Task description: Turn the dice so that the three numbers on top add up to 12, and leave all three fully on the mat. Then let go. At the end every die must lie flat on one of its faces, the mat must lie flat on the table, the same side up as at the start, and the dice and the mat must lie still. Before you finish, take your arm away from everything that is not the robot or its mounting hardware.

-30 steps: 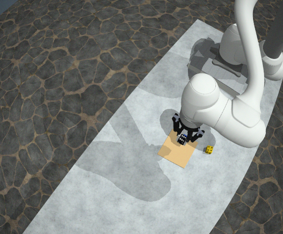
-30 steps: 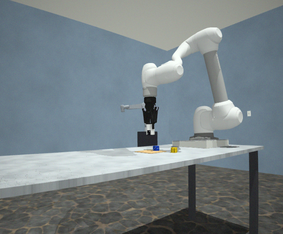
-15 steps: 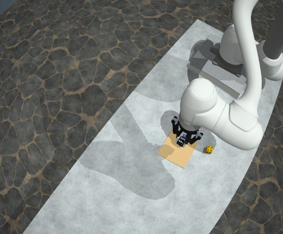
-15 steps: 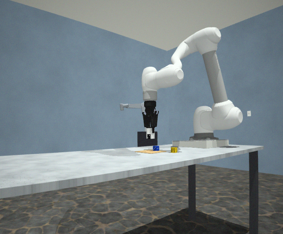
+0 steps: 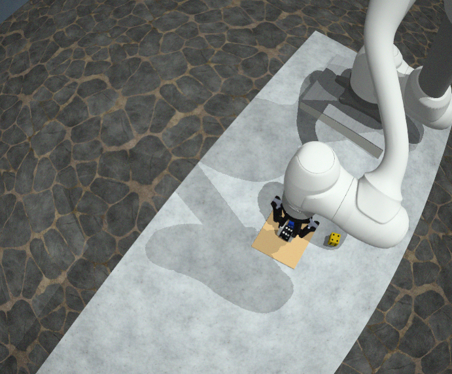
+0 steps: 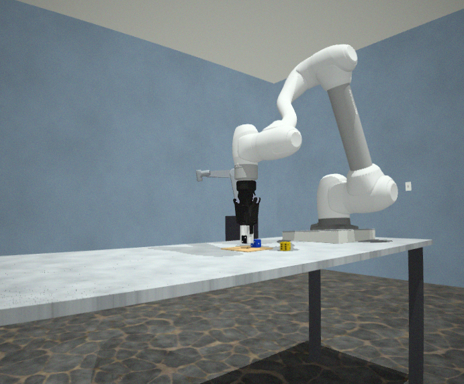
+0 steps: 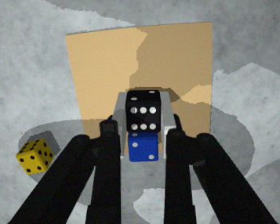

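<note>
The tan mat lies 5 cm below my hand. The rest, counted from my hand: black die 2 cm below; blue die 5 cm behind, 4 cm below; yellow die 6 cm behind, 14 cm to the left, 4 cm below.
</note>
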